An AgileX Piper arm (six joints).
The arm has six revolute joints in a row. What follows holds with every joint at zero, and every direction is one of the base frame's. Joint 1 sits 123 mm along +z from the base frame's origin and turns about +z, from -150 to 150 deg. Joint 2 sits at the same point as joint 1 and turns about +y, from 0 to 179.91 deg. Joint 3 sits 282.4 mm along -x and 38.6 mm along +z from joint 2 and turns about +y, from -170 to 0 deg. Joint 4 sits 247.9 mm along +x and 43.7 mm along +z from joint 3 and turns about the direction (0.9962, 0, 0.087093), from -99.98 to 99.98 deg. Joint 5 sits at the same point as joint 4 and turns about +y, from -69.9 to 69.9 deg. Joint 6 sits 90.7 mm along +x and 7.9 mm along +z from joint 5 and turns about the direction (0.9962, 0, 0.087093), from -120 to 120 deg. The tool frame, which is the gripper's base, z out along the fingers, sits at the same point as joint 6; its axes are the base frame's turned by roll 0, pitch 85.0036 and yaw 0 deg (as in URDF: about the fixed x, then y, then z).
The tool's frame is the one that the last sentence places.
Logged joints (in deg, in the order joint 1, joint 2, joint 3, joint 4, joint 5, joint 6), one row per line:
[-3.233, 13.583, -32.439, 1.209, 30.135, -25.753]
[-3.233, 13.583, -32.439, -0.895, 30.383, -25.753]
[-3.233, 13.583, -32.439, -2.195, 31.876, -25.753]
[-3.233, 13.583, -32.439, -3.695, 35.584, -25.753]
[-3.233, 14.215, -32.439, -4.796, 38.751, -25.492]
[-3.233, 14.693, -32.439, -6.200, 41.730, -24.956]
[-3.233, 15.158, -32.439, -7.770, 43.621, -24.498]
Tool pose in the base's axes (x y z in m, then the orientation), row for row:
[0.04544, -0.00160, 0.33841, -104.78, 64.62, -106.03]
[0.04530, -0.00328, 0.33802, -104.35, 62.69, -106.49]
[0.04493, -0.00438, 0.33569, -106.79, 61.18, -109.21]
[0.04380, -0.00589, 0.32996, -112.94, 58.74, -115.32]
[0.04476, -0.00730, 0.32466, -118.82, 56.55, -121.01]
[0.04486, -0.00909, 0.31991, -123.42, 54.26, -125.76]
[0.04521, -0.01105, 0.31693, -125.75, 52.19, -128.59]
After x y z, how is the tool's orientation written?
As angles about the fixed x, y, z axes (roll, pitch, yaw), in degrees.
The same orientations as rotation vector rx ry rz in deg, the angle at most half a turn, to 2 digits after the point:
[-18.52, 95.21, -20.48]
[-19.33, 95.48, -22.68]
[-20.06, 96.97, -23.85]
[-21.19, 100.65, -24.94]
[-21.93, 104.46, -25.40]
[-22.37, 107.97, -26.09]
[-22.70, 110.39, -27.23]

